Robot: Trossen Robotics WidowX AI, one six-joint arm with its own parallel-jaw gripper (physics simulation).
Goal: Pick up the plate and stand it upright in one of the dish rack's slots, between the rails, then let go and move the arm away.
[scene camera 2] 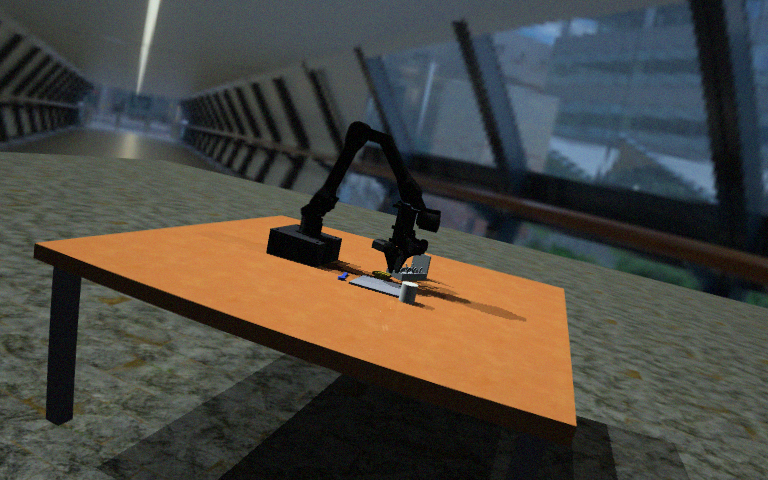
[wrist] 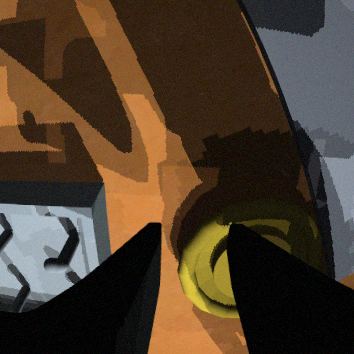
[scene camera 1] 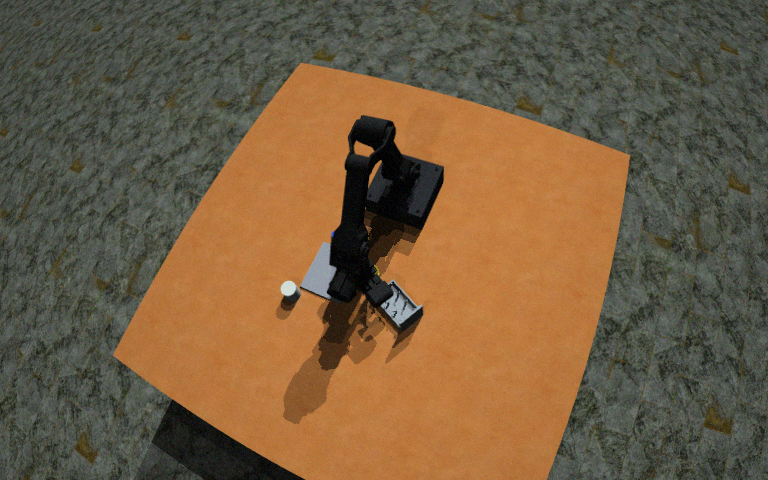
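Observation:
The yellow round plate [scene camera 1: 375,270] [scene camera 2: 381,274] [wrist: 204,280] lies roughly flat beside the grey board, its far side in shadow. The light grey dish rack [scene camera 1: 411,320] [scene camera 2: 420,264] [wrist: 45,193] stands on the other side of the gripper, with dark rails inside; part of it shows at the left of the wrist view. My gripper [scene camera 2: 395,270] [wrist: 194,235] is partly open and empty, above the table between rack and plate. In the wrist view its right finger covers part of the plate and its left finger covers part of the rack. In scene camera 1 the fingertips are hidden.
A flat grey board [scene camera 1: 317,273] [scene camera 2: 368,283] [wrist: 320,75] lies beside the plate. A white cylinder [scene camera 1: 288,289] [scene camera 2: 407,293] stands near the board's corner. A small blue object [scene camera 1: 332,233] [scene camera 2: 343,276] is near the board's other end. The arm's base stands on the orange table [scene camera 1: 481,254] [scene camera 2: 254,300].

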